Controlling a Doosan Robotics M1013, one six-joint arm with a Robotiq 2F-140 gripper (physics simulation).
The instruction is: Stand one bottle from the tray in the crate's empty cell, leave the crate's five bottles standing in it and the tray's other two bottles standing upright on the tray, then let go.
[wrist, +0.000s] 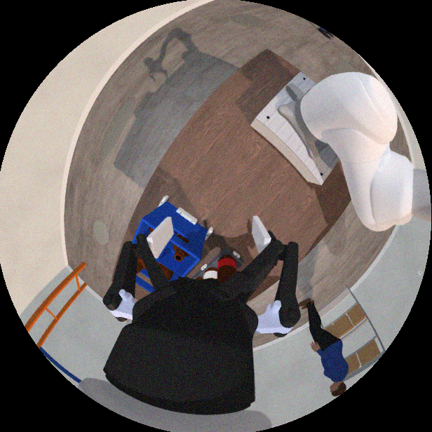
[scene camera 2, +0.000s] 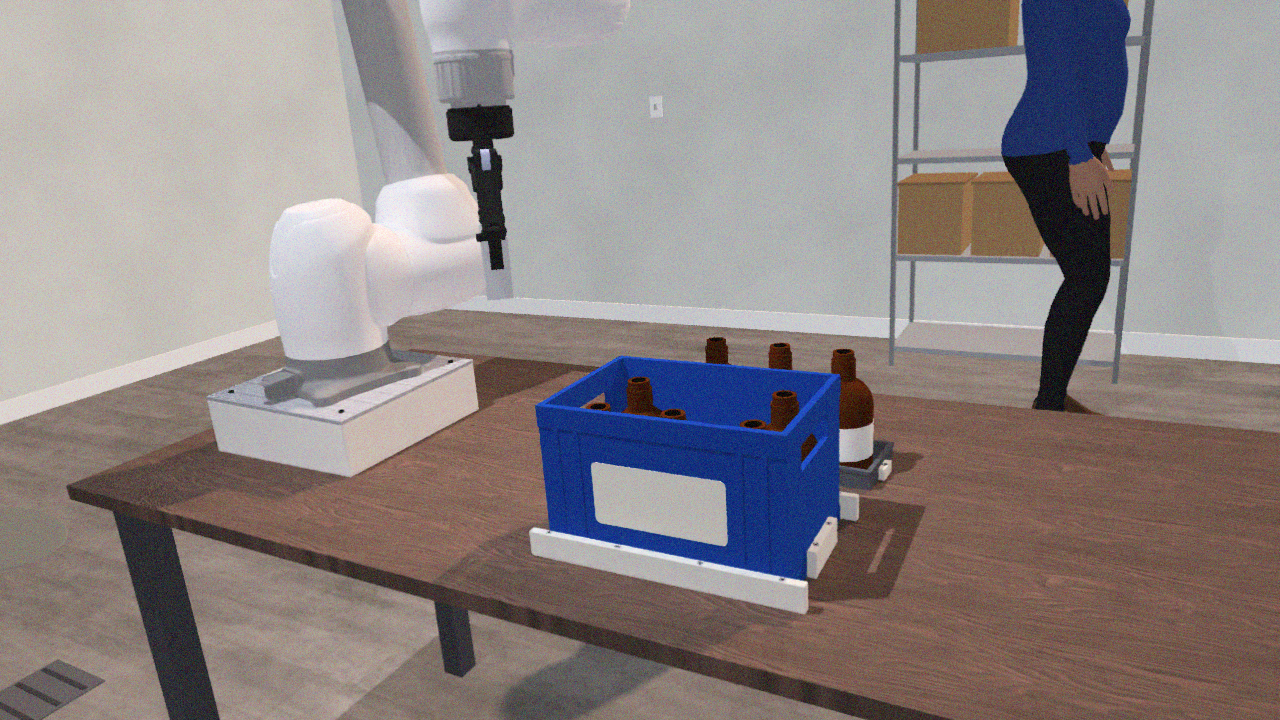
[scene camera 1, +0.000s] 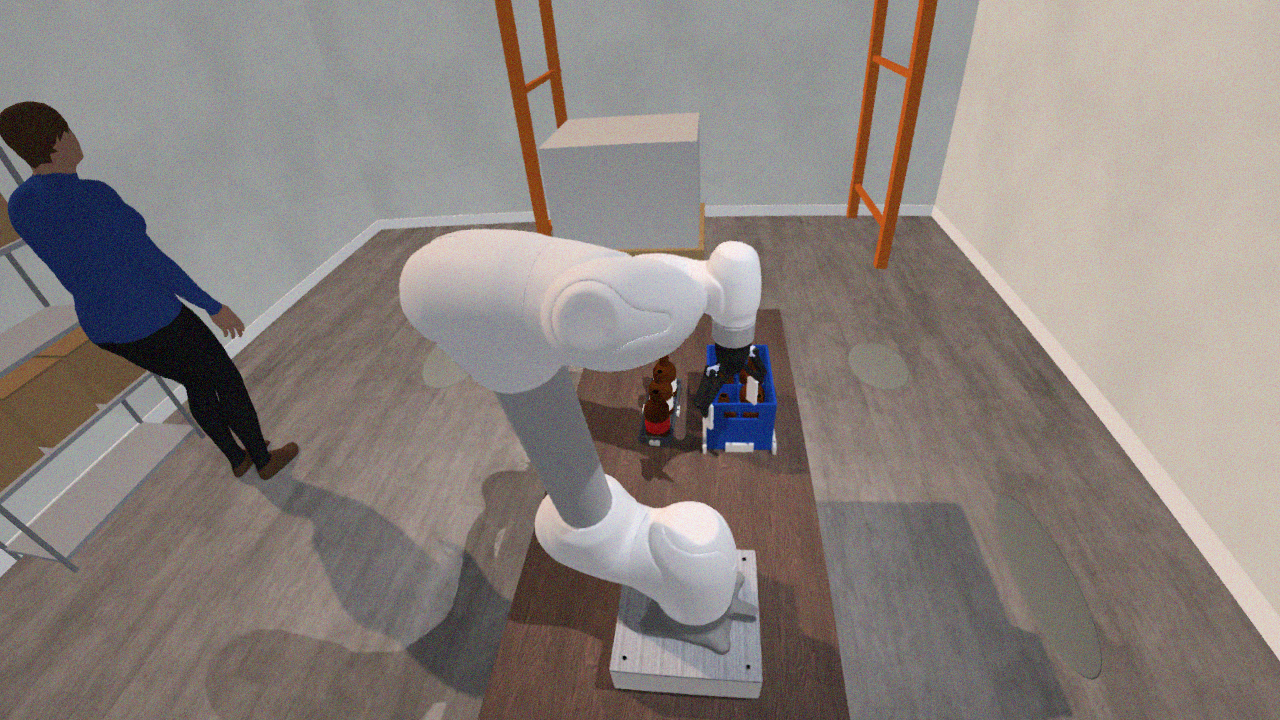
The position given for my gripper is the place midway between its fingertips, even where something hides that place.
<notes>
In view: my gripper (scene camera 2: 498, 287), a red-label brown bottle (scene camera 1: 656, 410) and a red-label brown bottle (scene camera 2: 784, 406).
My gripper is seen too in the wrist view (wrist: 211, 224) and in scene camera 1 (scene camera 1: 730, 413).
</notes>
